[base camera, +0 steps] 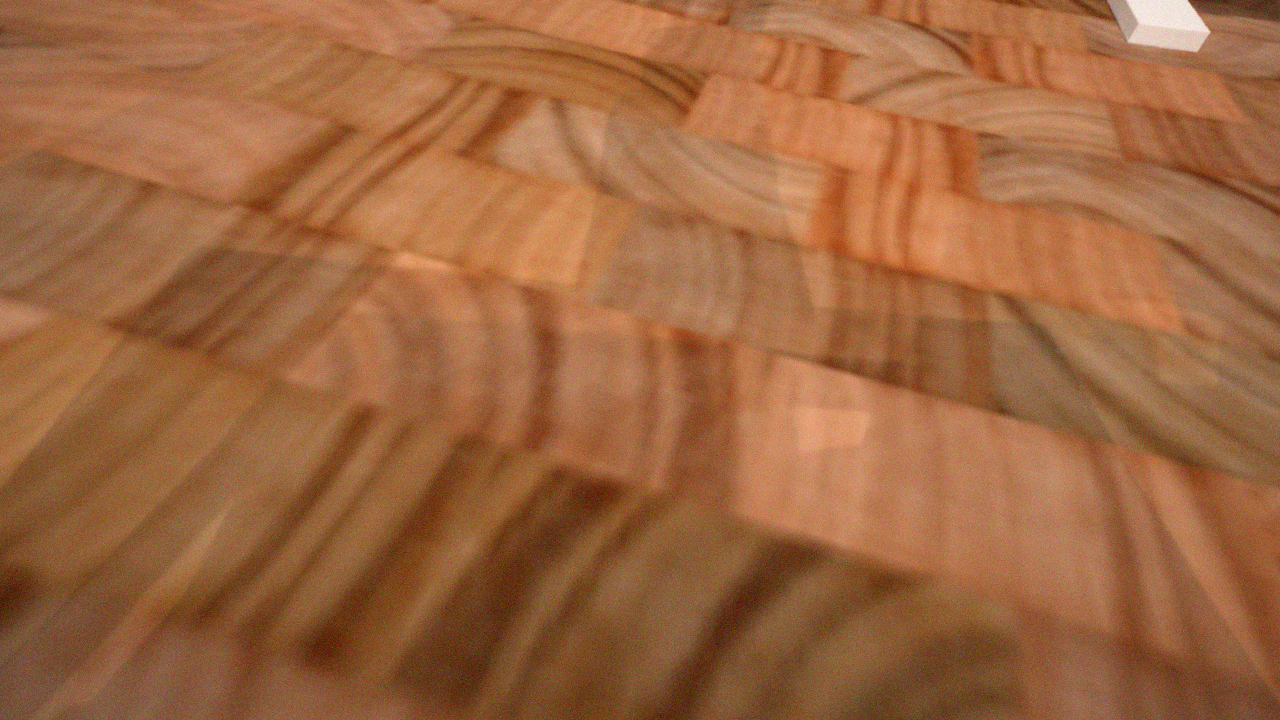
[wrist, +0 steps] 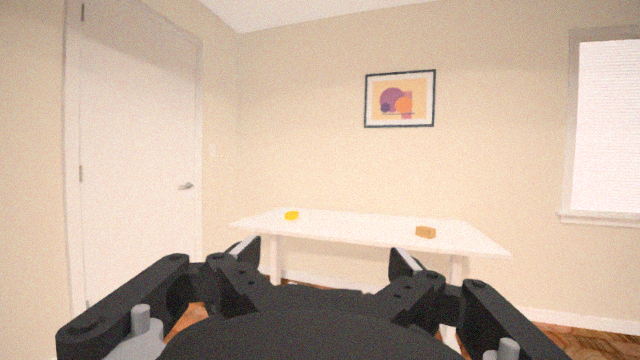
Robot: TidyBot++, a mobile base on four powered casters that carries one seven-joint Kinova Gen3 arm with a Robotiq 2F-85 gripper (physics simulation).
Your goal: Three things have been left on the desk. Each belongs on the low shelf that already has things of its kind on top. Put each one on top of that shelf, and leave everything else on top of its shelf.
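Places are measured from the arm's base along level axes (x back, y left, z down), in metres.
Pixels of known places: gripper, fingertip midpoint: (wrist: 324,255).
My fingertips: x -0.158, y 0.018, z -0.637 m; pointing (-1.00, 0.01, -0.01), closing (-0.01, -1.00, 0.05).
Note:
Ahead of a thing's pixels: the offset from my fingertips to its middle. Level surfaces: height alone.
A white desk @[dz +0.313 m] (wrist: 350,229) stands against the far wall in the wrist view. A small yellow thing @[dx -1.508, dy +0.270, dz +0.291 m] (wrist: 291,215) lies on its left part, toward the back. A small tan-brown block @[dx -1.171, dy -0.544, dz +0.288 m] (wrist: 425,232) lies on its right part. A third thing on the desk cannot be made out. No low shelf shows in either view. My gripper (wrist: 324,255) is open and empty, its fingers wide apart, well short of the desk. The base camera view shows the wooden floor and the lower end of a white leg (base camera: 1163,25) at the top right.
A white door (wrist: 137,165) is to the left of the desk in the wrist view. A framed picture (wrist: 399,98) hangs on the wall above the desk. A window (wrist: 607,125) with a blind is at the right. A white skirting board runs along the wall's foot.

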